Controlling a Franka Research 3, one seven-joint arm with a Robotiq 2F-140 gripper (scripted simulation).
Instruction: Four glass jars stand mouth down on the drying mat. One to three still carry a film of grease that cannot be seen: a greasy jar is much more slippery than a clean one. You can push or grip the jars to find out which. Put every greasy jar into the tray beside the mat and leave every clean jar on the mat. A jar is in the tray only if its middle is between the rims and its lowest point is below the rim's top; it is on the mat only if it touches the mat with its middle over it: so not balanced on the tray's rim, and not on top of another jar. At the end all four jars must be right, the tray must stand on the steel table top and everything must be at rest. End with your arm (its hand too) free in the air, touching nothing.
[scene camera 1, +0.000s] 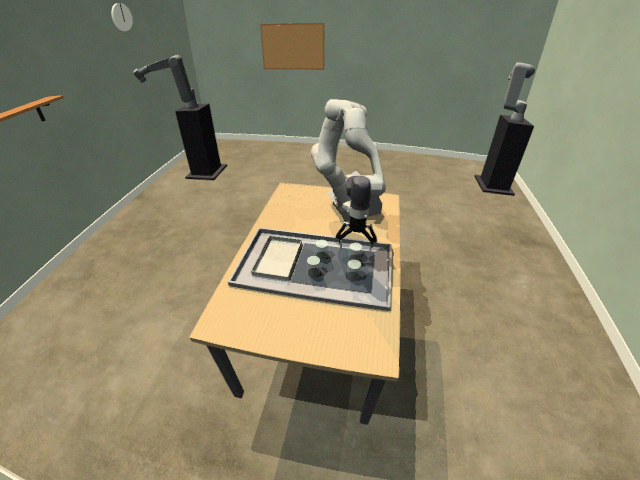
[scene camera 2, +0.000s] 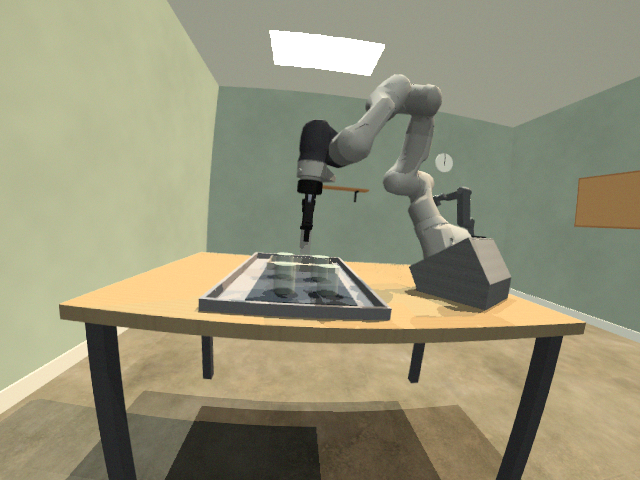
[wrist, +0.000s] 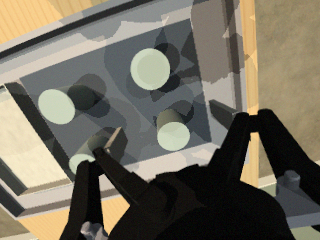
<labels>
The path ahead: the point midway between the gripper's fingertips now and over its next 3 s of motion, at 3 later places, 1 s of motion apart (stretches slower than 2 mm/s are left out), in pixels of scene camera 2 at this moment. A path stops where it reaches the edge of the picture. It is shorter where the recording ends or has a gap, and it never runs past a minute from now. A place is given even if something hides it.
My gripper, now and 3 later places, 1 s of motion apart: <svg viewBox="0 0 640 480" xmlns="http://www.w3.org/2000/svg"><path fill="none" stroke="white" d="M304 250L332 256L330 267L327 280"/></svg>
</labels>
